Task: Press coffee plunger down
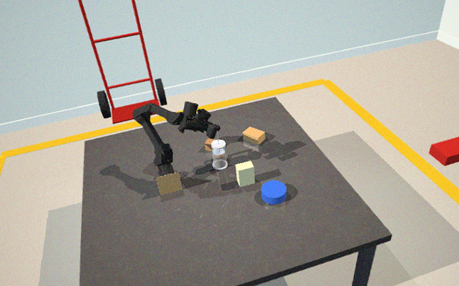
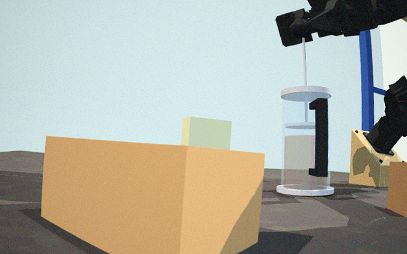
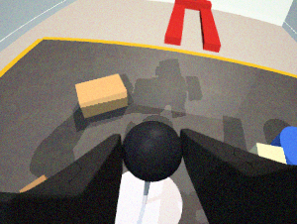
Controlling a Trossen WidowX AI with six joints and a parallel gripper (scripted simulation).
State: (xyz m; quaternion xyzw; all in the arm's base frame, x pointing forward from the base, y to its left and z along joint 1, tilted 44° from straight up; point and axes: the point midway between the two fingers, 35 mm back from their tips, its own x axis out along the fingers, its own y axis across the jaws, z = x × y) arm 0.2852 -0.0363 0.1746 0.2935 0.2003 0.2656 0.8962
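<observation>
Right now the coffee press is 10 mm behind my gripper tip, 10 mm to the left of it and 120 mm below it. Round my gripper tip: pale yellow block: 90 mm ahead, 170 mm to the right, 190 mm below.
</observation>
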